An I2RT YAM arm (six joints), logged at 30 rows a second.
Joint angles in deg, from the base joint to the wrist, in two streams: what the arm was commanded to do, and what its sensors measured. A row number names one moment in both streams.
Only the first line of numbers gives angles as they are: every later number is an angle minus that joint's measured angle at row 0.
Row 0, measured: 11.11, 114.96, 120.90, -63.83, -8.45, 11.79
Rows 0 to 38, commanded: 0.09, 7.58, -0.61, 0.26, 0.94, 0.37; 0.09, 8.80, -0.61, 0.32, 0.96, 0.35; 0.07, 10.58, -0.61, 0.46, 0.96, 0.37; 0.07, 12.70, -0.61, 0.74, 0.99, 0.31; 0.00, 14.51, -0.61, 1.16, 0.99, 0.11; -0.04, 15.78, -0.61, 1.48, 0.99, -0.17; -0.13, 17.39, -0.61, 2.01, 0.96, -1.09; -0.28, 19.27, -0.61, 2.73, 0.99, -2.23; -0.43, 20.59, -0.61, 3.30, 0.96, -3.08; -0.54, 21.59, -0.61, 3.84, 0.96, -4.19; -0.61, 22.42, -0.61, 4.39, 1.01, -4.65; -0.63, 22.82, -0.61, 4.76, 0.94, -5.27; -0.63, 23.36, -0.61, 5.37, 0.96, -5.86; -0.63, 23.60, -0.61, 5.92, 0.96, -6.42; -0.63, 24.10, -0.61, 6.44, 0.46, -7.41; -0.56, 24.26, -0.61, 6.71, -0.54, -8.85; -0.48, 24.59, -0.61, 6.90, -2.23, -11.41; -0.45, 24.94, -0.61, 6.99, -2.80, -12.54; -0.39, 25.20, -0.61, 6.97, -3.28, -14.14; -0.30, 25.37, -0.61, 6.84, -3.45, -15.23; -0.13, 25.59, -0.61, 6.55, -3.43, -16.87; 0.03, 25.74, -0.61, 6.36, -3.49, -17.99; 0.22, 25.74, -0.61, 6.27, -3.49, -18.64; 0.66, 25.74, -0.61, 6.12, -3.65, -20.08; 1.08, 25.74, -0.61, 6.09, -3.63, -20.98; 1.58, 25.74, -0.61, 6.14, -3.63, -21.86; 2.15, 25.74, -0.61, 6.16, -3.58, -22.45; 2.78, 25.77, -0.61, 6.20, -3.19, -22.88; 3.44, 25.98, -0.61, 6.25, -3.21, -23.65; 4.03, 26.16, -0.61, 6.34, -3.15, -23.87; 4.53, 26.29, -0.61, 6.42, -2.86, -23.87; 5.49, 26.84, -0.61, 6.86, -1.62, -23.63; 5.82, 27.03, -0.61, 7.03, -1.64, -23.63; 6.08, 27.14, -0.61, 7.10, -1.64, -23.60; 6.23, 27.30, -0.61, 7.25, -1.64, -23.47; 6.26, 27.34, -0.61, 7.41, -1.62, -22.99; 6.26, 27.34, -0.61, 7.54, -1.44, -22.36; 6.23, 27.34, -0.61, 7.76, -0.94, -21.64; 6.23, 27.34, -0.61, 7.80, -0.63, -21.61
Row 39, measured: 6.67, 25.96, -0.76, 7.32, -1.96, -22.14
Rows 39 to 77, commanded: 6.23, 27.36, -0.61, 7.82, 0.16, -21.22; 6.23, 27.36, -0.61, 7.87, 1.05, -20.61; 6.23, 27.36, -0.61, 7.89, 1.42, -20.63; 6.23, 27.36, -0.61, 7.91, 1.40, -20.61; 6.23, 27.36, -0.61, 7.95, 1.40, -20.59; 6.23, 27.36, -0.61, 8.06, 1.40, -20.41; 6.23, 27.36, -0.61, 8.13, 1.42, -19.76; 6.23, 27.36, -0.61, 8.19, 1.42, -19.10; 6.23, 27.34, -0.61, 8.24, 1.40, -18.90; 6.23, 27.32, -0.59, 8.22, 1.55, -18.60; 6.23, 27.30, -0.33, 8.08, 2.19, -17.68; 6.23, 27.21, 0.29, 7.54, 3.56, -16.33; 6.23, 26.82, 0.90, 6.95, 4.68, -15.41; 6.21, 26.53, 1.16, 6.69, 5.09, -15.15; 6.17, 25.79, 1.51, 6.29, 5.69, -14.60; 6.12, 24.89, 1.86, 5.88, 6.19, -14.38; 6.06, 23.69, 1.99, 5.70, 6.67, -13.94; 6.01, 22.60, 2.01, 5.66, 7.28, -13.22; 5.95, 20.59, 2.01, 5.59, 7.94, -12.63; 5.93, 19.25, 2.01, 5.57, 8.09, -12.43; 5.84, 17.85, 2.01, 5.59, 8.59, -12.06; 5.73, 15.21, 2.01, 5.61, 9.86, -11.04; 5.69, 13.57, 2.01, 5.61, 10.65, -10.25; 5.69, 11.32, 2.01, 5.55, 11.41, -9.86; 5.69, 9.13, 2.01, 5.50, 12.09, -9.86; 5.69, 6.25, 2.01, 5.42, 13.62, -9.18; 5.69, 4.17, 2.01, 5.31, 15.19, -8.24; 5.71, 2.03, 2.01, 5.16, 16.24, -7.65; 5.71, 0.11, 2.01, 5.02, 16.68, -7.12; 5.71, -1.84, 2.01, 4.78, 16.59, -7.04; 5.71, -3.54, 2.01, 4.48, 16.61, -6.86; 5.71, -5.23, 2.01, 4.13, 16.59, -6.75; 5.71, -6.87, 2.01, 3.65, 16.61, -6.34; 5.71, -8.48, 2.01, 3.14, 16.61, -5.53; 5.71, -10.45, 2.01, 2.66, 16.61, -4.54; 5.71, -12.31, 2.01, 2.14, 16.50, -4.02; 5.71, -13.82, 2.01, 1.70, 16.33, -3.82; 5.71, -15.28, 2.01, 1.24, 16.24, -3.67; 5.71, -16.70, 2.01, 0.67, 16.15, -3.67
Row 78, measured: 6.32, -11.54, 1.07, 1.48, 13.49, -6.14
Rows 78 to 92, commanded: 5.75, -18.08, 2.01, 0.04, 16.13, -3.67; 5.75, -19.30, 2.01, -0.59, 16.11, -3.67; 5.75, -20.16, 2.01, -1.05, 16.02, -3.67; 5.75, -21.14, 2.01, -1.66, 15.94, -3.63; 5.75, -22.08, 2.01, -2.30, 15.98, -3.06; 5.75, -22.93, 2.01, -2.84, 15.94, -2.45; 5.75, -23.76, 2.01, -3.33, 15.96, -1.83; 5.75, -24.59, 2.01, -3.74, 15.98, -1.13; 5.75, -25.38, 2.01, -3.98, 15.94, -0.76; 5.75, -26.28, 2.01, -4.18, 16.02, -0.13; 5.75, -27.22, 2.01, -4.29, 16.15, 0.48; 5.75, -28.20, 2.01, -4.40, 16.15, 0.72; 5.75, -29.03, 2.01, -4.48, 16.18, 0.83; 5.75, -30.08, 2.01, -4.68, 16.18, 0.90; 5.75, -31.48, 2.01, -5.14, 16.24, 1.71
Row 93, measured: 6.32, -26.84, 1.07, -4.88, 13.60, -1.24
